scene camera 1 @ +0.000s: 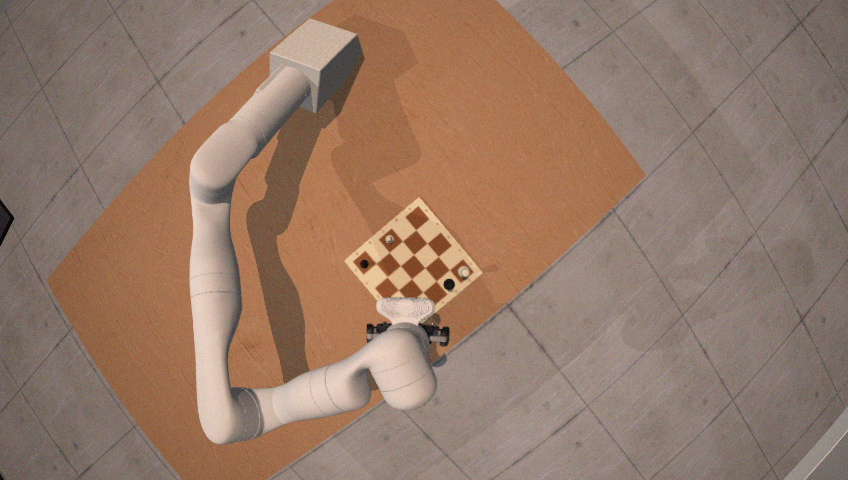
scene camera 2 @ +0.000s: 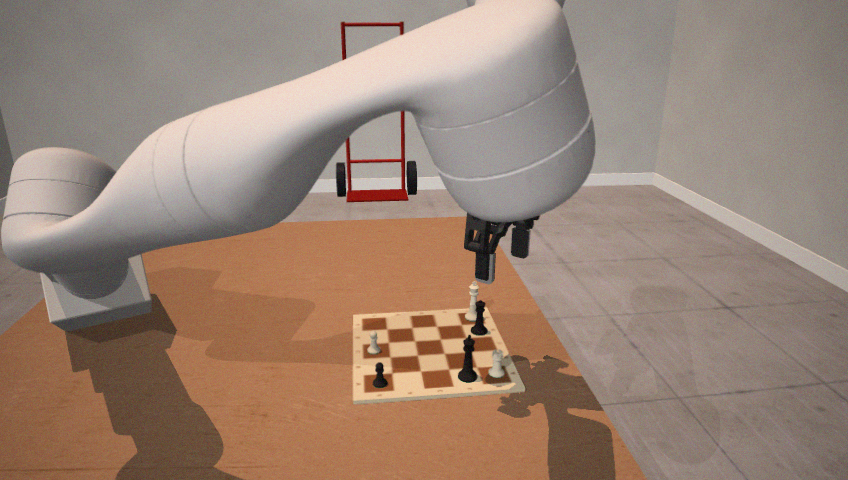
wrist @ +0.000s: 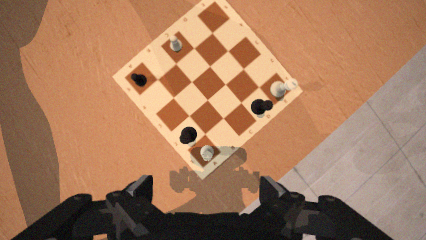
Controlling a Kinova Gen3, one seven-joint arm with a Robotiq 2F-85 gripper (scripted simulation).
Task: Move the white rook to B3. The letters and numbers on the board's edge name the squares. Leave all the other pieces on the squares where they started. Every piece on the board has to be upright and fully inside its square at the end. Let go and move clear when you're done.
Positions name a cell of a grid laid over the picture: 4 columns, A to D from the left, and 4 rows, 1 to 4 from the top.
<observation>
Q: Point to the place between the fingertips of my gripper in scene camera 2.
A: At C3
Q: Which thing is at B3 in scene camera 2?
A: A small chessboard.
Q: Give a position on a small chessboard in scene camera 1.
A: At C3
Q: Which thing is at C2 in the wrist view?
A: A small chessboard.
</observation>
